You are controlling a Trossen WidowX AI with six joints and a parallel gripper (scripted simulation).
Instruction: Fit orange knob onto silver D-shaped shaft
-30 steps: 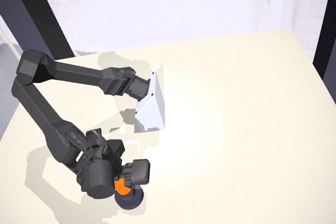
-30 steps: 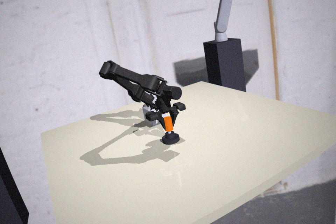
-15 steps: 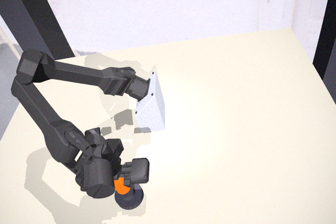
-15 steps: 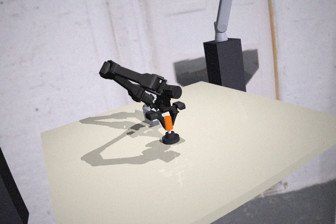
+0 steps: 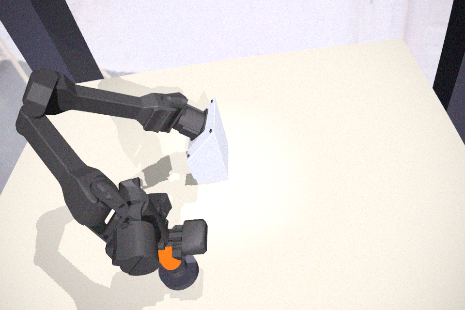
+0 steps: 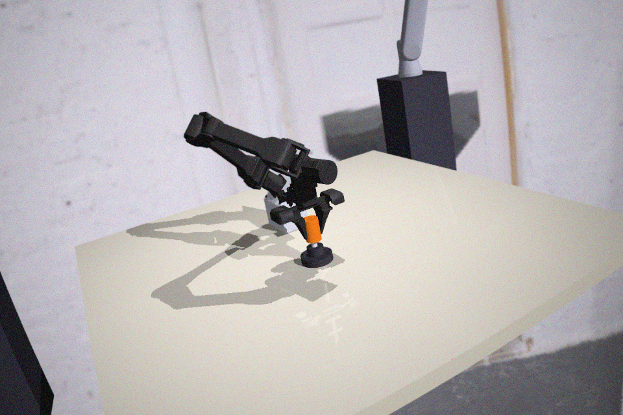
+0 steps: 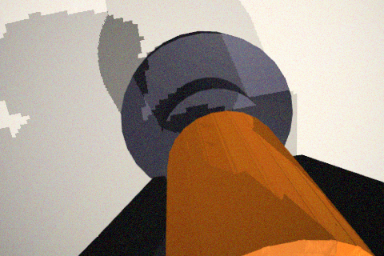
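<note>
Right now my gripper tip is 40 mm above the dark round pedestal. Round my gripper tip: orange knob 30 mm above.
</note>
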